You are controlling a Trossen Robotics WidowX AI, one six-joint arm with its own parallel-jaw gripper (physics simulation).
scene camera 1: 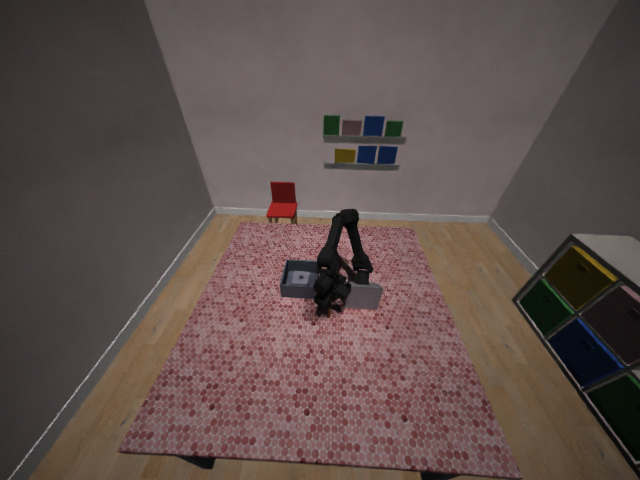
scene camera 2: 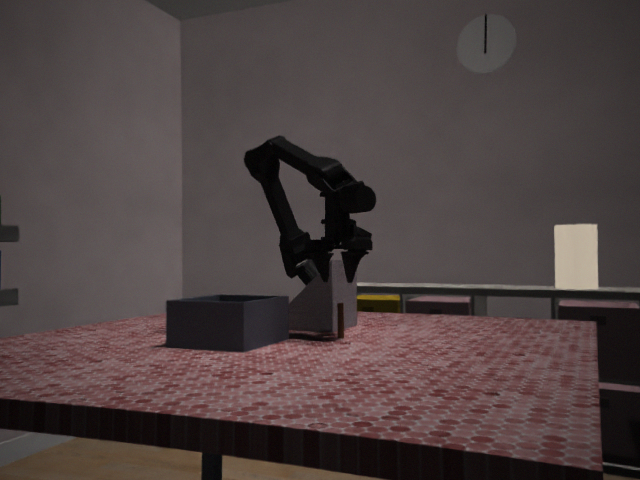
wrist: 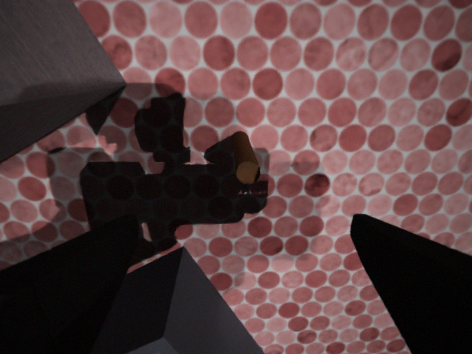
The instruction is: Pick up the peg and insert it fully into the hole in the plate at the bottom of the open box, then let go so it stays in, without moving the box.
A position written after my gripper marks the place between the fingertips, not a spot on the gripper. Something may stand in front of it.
Note:
I see my gripper (scene camera 2: 337, 282), a grey box (scene camera 2: 235, 323) and a brown peg (wrist: 247, 169).
The grey box also shows in scene camera 1 (scene camera 1: 288, 290) and in the wrist view (wrist: 171, 297). My gripper shows as well in the wrist view (wrist: 245, 224).

